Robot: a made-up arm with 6 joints.
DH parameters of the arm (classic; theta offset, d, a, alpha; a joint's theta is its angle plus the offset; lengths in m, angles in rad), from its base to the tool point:
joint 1: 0 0.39 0.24 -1.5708
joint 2: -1.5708 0 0.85 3.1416
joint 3: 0 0 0.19 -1.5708
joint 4: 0 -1.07 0 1.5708
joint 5: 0 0 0 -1.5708
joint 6: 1.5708 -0.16 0 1.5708
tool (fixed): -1.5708 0 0 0
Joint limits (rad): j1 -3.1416..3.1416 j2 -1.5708..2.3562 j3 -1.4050..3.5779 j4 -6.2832..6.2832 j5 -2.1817..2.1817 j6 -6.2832..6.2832
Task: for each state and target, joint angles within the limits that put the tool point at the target. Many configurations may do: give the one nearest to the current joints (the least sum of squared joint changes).
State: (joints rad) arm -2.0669 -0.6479 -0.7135 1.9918 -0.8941 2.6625
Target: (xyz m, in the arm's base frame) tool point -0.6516 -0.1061 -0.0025
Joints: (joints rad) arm -2.8216 0.3236 -1.3213 1.9367 -0.7721 2.6625
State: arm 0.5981 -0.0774 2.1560 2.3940 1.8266 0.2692
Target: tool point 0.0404 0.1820 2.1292
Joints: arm 0.7090 0.3546 2.2255 2.2994 1.9279 0.2692
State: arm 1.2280 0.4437 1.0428 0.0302 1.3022 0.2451
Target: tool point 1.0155 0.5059 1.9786
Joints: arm 0.4748 0.0621 0.4665 -0.0894 1.6014 0.2451
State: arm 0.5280 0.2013 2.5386 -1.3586 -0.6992 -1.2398
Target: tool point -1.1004 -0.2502 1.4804
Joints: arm 0.3106 -0.2204 2.5617 -1.3722 -0.6758 -1.2398
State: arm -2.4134 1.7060 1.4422 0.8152 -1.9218 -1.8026
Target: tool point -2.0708 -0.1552 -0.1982
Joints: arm -3.0074 1.8476 1.4287 0.8791 -1.5566 -1.8026
